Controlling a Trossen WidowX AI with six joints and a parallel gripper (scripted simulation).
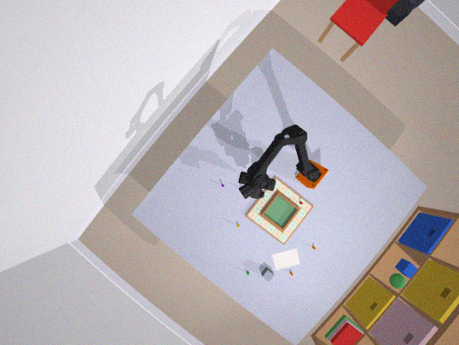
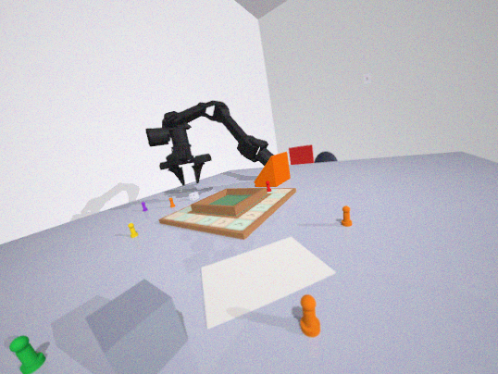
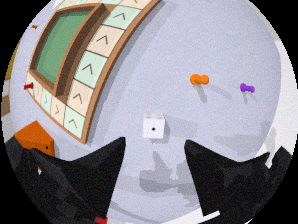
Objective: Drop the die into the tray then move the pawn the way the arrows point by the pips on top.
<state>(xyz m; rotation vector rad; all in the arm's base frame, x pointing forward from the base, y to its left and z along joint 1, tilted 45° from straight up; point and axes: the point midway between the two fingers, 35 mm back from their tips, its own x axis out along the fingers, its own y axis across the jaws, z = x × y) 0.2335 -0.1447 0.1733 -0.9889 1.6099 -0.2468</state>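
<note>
The white die is 5 cm below my gripper tip. Also, from my gripper tip: purple pawn 14 cm ahead, 12 cm to the right, 4 cm below; dice tray 4 cm ahead, 23 cm to the left, 5 cm below; yellow pawn 26 cm ahead, 11 cm to the left, 4 cm below.
</note>
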